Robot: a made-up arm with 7 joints. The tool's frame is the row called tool. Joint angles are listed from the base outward. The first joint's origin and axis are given. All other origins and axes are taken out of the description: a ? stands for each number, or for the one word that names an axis. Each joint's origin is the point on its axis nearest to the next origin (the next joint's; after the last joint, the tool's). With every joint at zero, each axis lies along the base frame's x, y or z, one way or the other. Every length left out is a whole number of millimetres.
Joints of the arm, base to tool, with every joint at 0 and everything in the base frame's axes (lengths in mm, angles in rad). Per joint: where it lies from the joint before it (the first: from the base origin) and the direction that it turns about. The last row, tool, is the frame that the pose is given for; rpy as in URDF.
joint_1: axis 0 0 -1 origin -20 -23 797
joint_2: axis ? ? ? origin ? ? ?
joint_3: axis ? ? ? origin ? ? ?
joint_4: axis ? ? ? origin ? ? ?
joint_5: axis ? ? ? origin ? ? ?
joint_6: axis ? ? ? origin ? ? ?
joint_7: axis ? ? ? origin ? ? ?
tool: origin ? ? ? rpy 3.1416 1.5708 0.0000
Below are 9 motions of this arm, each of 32 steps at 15 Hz.
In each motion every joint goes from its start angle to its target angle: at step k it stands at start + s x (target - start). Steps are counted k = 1, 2, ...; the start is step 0. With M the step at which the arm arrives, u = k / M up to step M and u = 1 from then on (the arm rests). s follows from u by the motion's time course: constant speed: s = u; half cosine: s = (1 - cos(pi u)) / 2; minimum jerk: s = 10 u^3 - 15 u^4 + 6 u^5.
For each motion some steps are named. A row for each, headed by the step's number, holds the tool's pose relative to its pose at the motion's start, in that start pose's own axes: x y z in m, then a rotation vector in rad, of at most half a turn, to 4 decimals.
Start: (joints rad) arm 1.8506 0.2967 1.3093 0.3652 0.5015 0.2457 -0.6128
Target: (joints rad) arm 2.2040 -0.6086 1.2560 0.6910 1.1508 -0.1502 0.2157
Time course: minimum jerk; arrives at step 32
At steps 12, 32:
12: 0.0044 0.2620 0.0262 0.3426 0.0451 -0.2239
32: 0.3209 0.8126 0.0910 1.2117 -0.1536 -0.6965

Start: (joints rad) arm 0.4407 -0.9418 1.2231 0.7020 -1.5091 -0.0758 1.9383
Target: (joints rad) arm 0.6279 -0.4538 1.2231 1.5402 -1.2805 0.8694 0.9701
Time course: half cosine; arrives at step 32
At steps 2, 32:
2: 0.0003 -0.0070 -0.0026 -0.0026 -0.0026 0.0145
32: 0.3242 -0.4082 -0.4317 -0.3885 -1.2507 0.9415

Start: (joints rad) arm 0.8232 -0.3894 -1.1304 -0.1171 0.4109 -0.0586 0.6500
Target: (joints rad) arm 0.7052 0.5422 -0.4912 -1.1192 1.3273 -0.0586 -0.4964
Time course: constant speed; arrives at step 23
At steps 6, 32:
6: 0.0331 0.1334 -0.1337 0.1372 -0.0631 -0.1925
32: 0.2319 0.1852 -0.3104 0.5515 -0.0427 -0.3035

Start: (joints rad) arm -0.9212 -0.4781 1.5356 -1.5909 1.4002 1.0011 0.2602
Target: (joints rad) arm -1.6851 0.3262 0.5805 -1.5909 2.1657 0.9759 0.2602
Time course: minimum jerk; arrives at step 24
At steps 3, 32:
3: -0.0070 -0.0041 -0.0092 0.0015 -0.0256 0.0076
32: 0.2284 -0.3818 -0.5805 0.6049 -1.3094 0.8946

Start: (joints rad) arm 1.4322 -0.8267 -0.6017 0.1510 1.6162 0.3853 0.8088
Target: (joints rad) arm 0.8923 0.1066 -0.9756 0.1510 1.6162 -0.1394 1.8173
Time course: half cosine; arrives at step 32
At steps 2, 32:
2: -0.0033 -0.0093 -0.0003 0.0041 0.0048 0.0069
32: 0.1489 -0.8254 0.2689 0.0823 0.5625 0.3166

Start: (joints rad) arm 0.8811 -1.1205 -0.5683 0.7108 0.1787 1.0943 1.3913
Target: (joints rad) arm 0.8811 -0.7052 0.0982 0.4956 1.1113 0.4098 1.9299
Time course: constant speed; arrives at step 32
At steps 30, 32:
30: -0.1639 0.0390 -0.3533 1.1934 -1.1408 -0.0370
32: -0.1741 0.0373 -0.3654 1.3096 -1.1900 0.0018

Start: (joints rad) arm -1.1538 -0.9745 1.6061 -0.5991 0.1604 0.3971 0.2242
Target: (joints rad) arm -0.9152 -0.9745 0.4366 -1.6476 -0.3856 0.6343 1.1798
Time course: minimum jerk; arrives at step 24
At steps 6, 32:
6: 0.0305 0.0739 0.0555 -0.0636 0.0863 -0.0429
32: 0.5544 0.6203 -0.0433 -0.3997 0.6277 -0.8005

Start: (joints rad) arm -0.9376 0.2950 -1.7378 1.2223 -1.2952 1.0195 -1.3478
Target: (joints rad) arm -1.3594 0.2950 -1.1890 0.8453 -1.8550 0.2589 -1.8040
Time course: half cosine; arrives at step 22
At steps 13, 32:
13: 0.0712 -0.1352 -0.0525 -0.3993 -0.2922 0.6086
32: 0.1125 -0.1827 -0.0779 -0.6482 -0.5165 0.8716

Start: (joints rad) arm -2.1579 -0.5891 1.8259 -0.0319 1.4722 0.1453 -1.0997
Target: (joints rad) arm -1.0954 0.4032 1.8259 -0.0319 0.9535 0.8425 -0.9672
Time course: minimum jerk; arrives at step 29
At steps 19, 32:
19: 0.3890 -0.5749 0.2459 0.4267 0.3491 0.0401
32: 0.4965 -0.7040 0.0649 0.6347 0.3464 0.0526

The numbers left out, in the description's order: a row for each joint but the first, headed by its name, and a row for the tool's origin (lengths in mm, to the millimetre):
joint_2: axis 0 1 0, xyz 0 -14 0
joint_3: axis 0 0 -1, xyz 10 0 453
joint_4: axis 0 1 0, xyz -27 14 0
joint_5: axis 0 0 -1, xyz -5 0 517
joint_6: axis 0 1 0, xyz -19 -12 0
joint_7: axis 0 0 -1, xyz -14 0 131
tool: xyz -9 12 0

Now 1 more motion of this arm.
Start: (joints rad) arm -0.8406 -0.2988 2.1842 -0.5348 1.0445 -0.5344 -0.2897
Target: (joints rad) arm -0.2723 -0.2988 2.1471 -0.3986 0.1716 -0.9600 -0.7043
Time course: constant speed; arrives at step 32
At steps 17, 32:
17: -0.0122 0.0075 0.0651 -0.4158 0.2964 0.0407
32: -0.0124 0.0227 0.1082 -0.7633 0.5385 0.0898

